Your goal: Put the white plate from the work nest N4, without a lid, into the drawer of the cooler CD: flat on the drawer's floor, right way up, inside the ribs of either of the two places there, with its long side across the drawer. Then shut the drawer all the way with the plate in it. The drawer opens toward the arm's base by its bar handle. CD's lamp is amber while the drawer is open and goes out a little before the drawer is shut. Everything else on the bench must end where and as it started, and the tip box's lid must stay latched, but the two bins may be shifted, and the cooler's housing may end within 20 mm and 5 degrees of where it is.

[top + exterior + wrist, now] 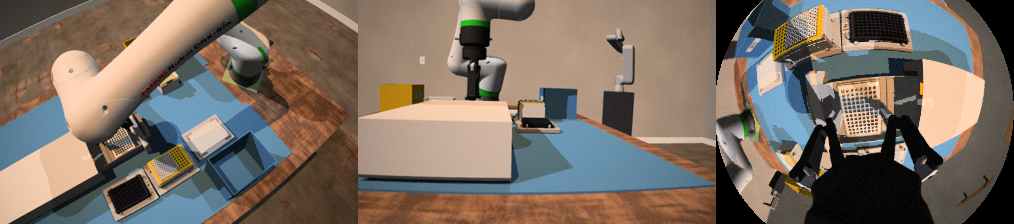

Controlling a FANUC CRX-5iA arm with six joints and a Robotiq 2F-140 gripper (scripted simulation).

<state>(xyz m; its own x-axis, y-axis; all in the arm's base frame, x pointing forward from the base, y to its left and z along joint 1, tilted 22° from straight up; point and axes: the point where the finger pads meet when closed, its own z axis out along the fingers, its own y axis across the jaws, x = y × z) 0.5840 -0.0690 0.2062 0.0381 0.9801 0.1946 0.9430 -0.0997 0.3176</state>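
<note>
My gripper is now 2 cm above the white plate. Also, from my hand: black plate: 7 cm ahead, 19 cm to the left, 2 cm below; then drawer: 4 cm ahead, 2 cm below; then yellow rack: 11 cm behind, 19 cm to the left, 1 cm above.
</note>
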